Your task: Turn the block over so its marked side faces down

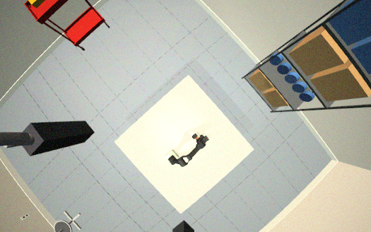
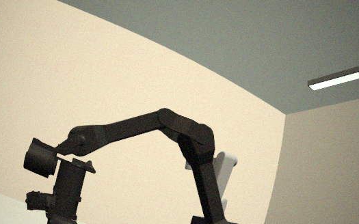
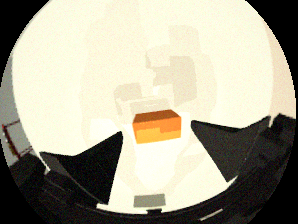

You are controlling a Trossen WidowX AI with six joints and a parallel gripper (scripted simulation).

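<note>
Now: the orange block 2 cm below my gripper tip and 1 cm behind it.
</note>
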